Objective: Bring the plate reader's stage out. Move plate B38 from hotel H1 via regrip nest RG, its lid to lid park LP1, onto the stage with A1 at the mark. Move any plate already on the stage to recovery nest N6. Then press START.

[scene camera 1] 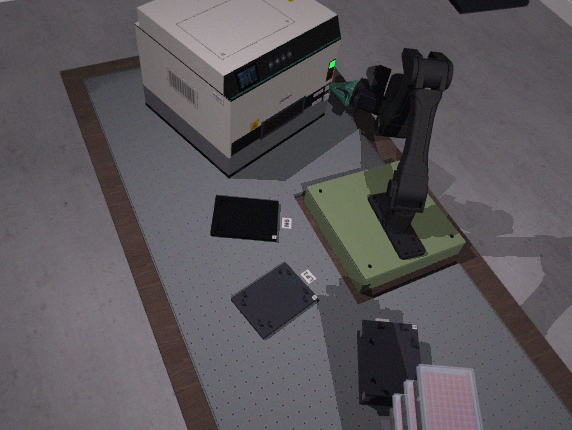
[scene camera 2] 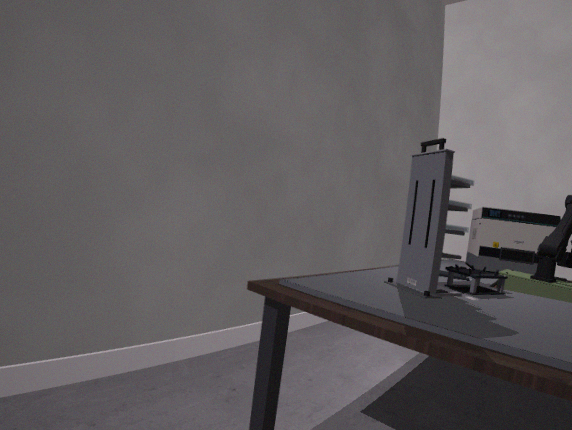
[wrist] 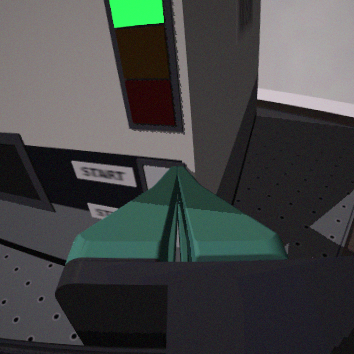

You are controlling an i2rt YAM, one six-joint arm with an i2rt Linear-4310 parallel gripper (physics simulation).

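Pixels of known places: gripper, between the fingertips: [scene camera 1: 329, 85] [wrist: 177, 177]; arm's base, origin of its link: [scene camera 1: 395, 225] [scene camera 2: 543, 279].
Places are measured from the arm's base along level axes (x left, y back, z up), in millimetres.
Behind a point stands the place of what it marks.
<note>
My gripper [scene camera 1: 331, 87] @[x -450, y -14, z 74 mm] [wrist: 177, 177] @[x -450, y -14, z 74 mm] is shut and empty, its green fingertips together at the START button [wrist: 153, 175] @[x -445, y -26, z 74 mm] on the plate reader [scene camera 1: 190, 65] @[x -414, y -415, z 236 mm] [scene camera 2: 515, 230] @[x -361, y -200, z 183 mm] [wrist: 60, 75] @[x -428, y -63, z 124 mm]. The fingertips hide part of that button; contact cannot be told. The STAGE button is hidden behind the fingers. The reader's lamp [scene camera 1: 332, 64] @[x -447, y -21, z 151 mm] [wrist: 137, 11] @[x -447, y -21, z 147 mm] is lit green. No stage shows outside the dark front door [scene camera 1: 283, 118] @[x -371, y -178, z 55 mm] [scene camera 2: 517, 254] @[x -372, y -178, z 66 mm]. Nest N6 [scene camera 1: 245, 218] @[x -139, y -349, z -36 mm] shows no plate. Lid park LP1 [scene camera 1: 275, 301] @[x 102, y -347, z -38 mm] shows no lid. Pink-welled plates [scene camera 1: 450, 395] @[x 472, y -224, z 296 mm] stand at hotel H1 [scene camera 2: 425, 220] @[x 584, y -248, z 156 mm]; B38 cannot be told.
A raised dark nest [scene camera 1: 390, 350] @[x 300, y -160, z 13 mm] [scene camera 2: 475, 273] @[x 360, y -156, z 13 mm] stands beside the hotel, its label unreadable. The arm's green base block [scene camera 1: 340, 215] @[x -62, y -125, z 3 mm] [scene camera 2: 520, 286] @[x 117, y -58, z -28 mm] is on the table between the reader and that nest. The wooden table edge [scene camera 1: 127, 225] @[x -209, y -632, z -60 mm] [scene camera 2: 340, 320] @[x 935, y -230, z -73 mm] runs around the perforated top.
</note>
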